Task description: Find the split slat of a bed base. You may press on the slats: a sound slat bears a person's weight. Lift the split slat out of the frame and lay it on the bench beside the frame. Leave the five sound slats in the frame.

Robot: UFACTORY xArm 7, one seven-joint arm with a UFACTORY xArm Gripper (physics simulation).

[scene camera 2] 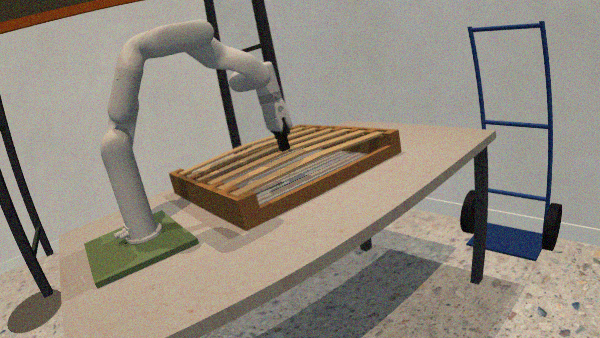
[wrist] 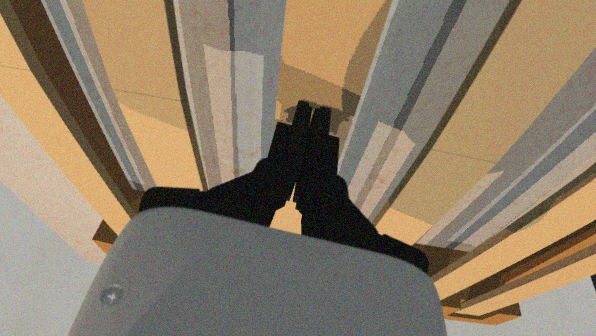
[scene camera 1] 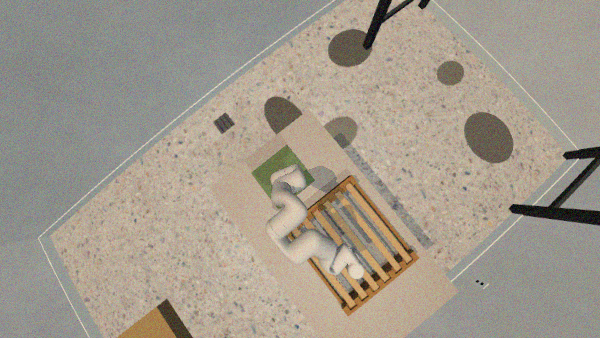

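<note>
The bed base frame (scene camera 1: 350,310) (scene camera 2: 245,215) is an orange-brown wooden box on the bench (scene camera 1: 420,290) (scene camera 2: 300,230), with several pale wooden slats across it. My gripper (scene camera 2: 284,148) (wrist: 307,126) is shut and empty, pointing down, its tips at or just above a middle slat (wrist: 320,40). I cannot tell if they touch. In scene camera 1 the arm hides the gripper. Thin dark lines cross the neighbouring slat to the left (wrist: 145,60), the one to the right (wrist: 465,125) and the far left slat (wrist: 20,80). The fingers and their shadow cover part of the middle slat. No slat shows a clear break.
The arm stands on a green base plate (scene camera 1: 272,167) (scene camera 2: 100,267) at one end of the bench. Grey strips (wrist: 245,25) show below the slats. A blue hand truck (scene camera 2: 517,124) stands beyond the bench. Black frame legs (scene camera 1: 555,214) (scene camera 2: 227,100) stand around.
</note>
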